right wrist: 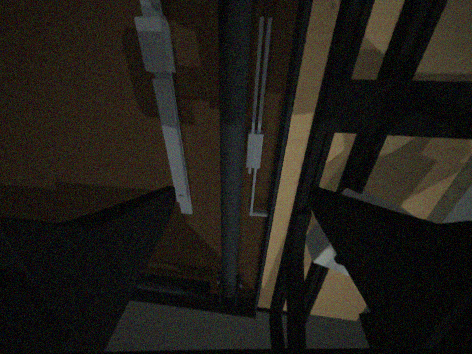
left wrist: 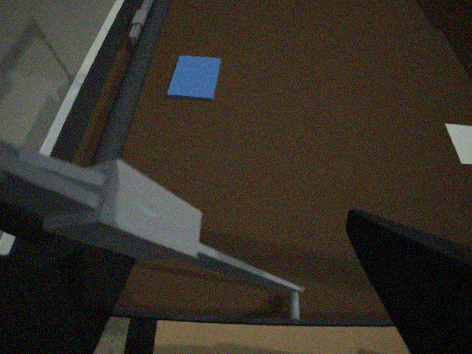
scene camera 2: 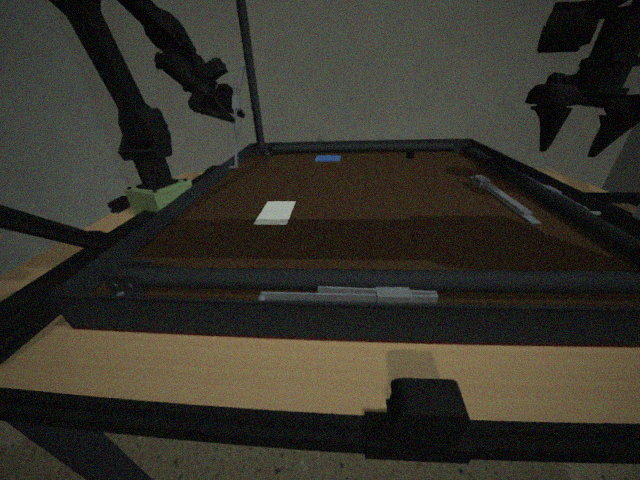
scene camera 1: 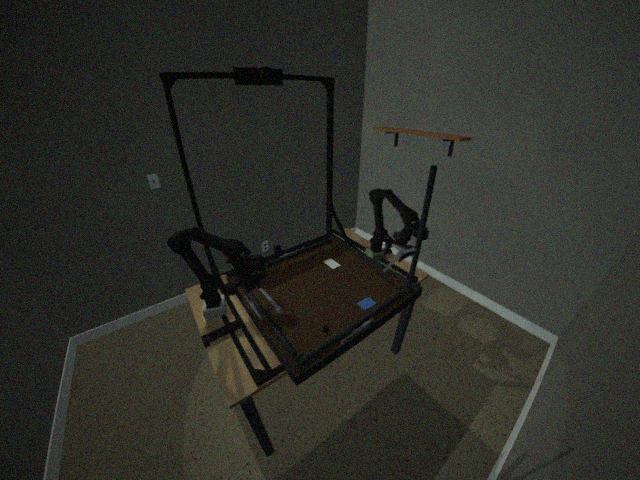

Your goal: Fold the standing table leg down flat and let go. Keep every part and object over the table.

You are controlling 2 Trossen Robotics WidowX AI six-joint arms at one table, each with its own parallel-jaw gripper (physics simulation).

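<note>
The dark standing table leg rises nearly upright from the far corner of the upturned brown table. Its pale metal brace runs from the leg down to the table's side edge. My left gripper is open beside the leg, with the brace passing across the space between its fingers in the left wrist view; it grips nothing. My right gripper is open and empty, above the opposite side edge. The leg's contact with the left fingers cannot be made out.
A folded leg lies along the side below my right gripper, between pale braces. Another folded leg lies along the near edge in scene camera 2. A blue square and a white square lie on the brown surface.
</note>
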